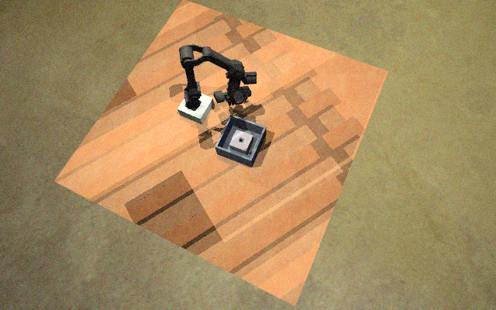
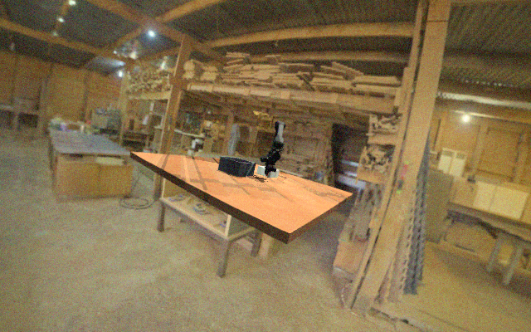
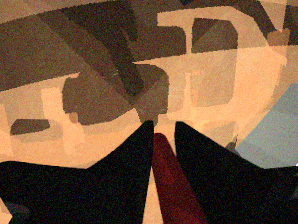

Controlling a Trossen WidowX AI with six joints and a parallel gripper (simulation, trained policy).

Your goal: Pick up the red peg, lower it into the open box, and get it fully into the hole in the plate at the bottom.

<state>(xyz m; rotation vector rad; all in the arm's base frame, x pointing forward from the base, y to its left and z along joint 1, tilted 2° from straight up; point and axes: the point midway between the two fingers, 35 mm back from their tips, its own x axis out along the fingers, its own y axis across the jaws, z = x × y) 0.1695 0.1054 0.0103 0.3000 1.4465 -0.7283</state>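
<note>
My gripper tip is 15 cm to the left of the plate, 15 cm short of it and 1 cm below it. From my gripper tip the other things lie so: box 15 cm to the right, 15 cm ahead, 1 cm below; red peg 3 cm above, 1 cm to the left, 1 cm behind.
</note>
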